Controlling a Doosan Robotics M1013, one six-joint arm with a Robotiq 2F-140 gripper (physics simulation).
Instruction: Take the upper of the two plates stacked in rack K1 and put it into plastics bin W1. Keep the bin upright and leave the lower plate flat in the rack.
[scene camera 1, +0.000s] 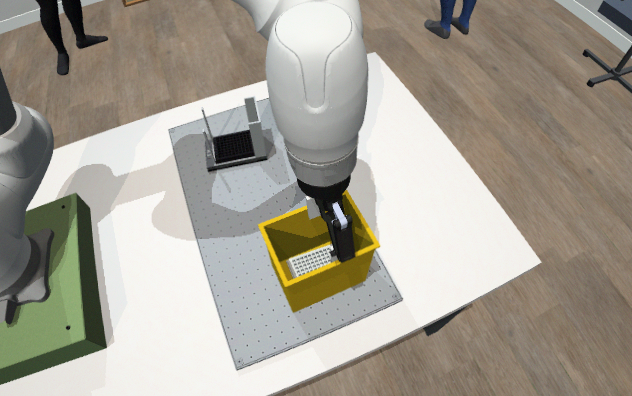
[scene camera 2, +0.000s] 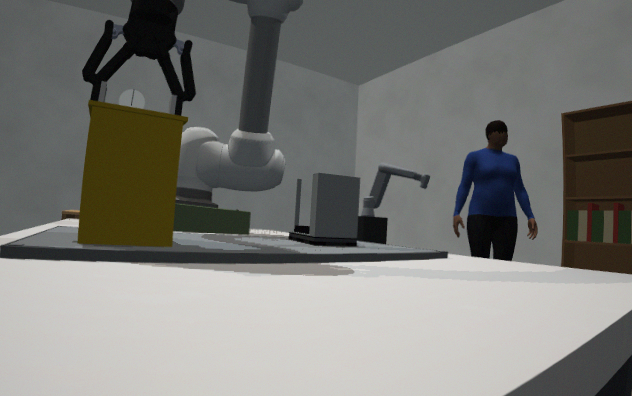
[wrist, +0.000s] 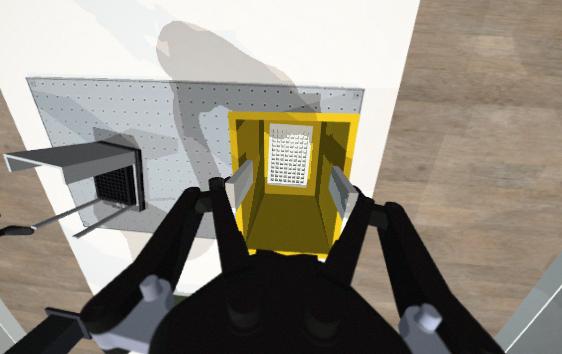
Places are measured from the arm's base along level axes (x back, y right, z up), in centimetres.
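Where they show: gripper, fingertip midpoint: (scene camera 1: 327, 237) (wrist: 291, 174); arm's base, origin of the base link: (scene camera 1: 16, 272) (scene camera 2: 188, 206).
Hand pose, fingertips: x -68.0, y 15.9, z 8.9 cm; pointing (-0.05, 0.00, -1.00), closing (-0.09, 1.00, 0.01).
Note:
Each offset is from my fingertips to the top centre of the thing. "*": to the spot under its first point. Level surfaces: height alone.
The yellow bin W1 @(dy +0.1, dx +1.8, dz +2.3 cm) (scene camera 1: 325, 290) (scene camera 2: 131, 180) (wrist: 293, 117) stands upright on the perforated board. A white plate with a grid of wells @(* dy -2.2, dx +2.8, dz -13.6 cm) (scene camera 1: 310, 261) (wrist: 289, 157) lies low inside the bin; whether it is fully flat I cannot tell. My gripper (scene camera 2: 137, 100) (wrist: 291, 174) is open and empty, with its fingertips at the bin's mouth, one near each long wall, above the plate. Rack K1 @(dy -39.1, dx +12.5, dz -1.4 cm) (scene camera 1: 257, 140) (scene camera 2: 334, 205) (wrist: 95, 155) stands on the board away from the bin. A black plate @(dy -39.0, dx +11.5, dz -12.3 cm) (scene camera 1: 234, 145) (wrist: 114, 185) lies flat in the rack. The gripper hides part of the bin in scene camera 1.
The perforated board @(dz -15.7 cm) (scene camera 1: 225, 300) (scene camera 2: 395, 252) (wrist: 65, 100) lies on the white table @(dz -16.9 cm) (scene camera 1: 440, 225) (scene camera 2: 300, 320) (wrist: 250, 30). The rack's upright posts and tall panel stand above its plate. The arm's green base block (scene camera 1: 55, 300) (scene camera 2: 215, 219) is beside the board.

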